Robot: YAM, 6 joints.
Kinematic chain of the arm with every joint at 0, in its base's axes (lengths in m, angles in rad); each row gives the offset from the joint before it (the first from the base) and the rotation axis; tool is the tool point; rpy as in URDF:
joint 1: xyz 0 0 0.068 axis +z
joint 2: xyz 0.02 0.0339 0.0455 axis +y
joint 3: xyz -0.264 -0.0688 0 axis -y
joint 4: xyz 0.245 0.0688 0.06 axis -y
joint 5: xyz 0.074 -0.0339 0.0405 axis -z
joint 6: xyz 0.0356 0 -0.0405 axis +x
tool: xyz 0 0 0 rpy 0 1.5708 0
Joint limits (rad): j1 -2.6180..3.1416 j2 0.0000..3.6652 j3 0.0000..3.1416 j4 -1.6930..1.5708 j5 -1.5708..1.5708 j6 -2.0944..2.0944
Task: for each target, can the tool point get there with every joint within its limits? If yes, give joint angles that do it. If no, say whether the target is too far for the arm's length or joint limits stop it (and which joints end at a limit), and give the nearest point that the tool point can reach.
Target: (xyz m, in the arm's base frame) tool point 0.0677 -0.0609 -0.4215
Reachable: no: joint limits stop it (at a limit: joint 2) | nearest point 0.0869 -0.0782 -0.3555 | short by 0.071 m
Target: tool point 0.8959 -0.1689 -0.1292
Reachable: no: too far | nearest point 0.6131 -0.1156 -0.0509 | short by 0.298 m
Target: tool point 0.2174 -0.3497 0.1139
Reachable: yes | joints -0.9921 2.0401 1.0422 0.3920 0.2632 -0.0486
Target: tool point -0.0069 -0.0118 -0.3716
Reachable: no: joint limits stop it (at a limit: joint 2) | nearest point -0.0243 -0.0416 -0.3197 | short by 0.062 m
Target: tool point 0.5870 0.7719 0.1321
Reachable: no: too far | nearest point 0.3909 0.5140 0.1258 | short by 0.324 m
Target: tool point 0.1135 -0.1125 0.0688
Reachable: yes | joints -0.7802 1.7706 0.5578 -0.8798 0.0018 -0.4858
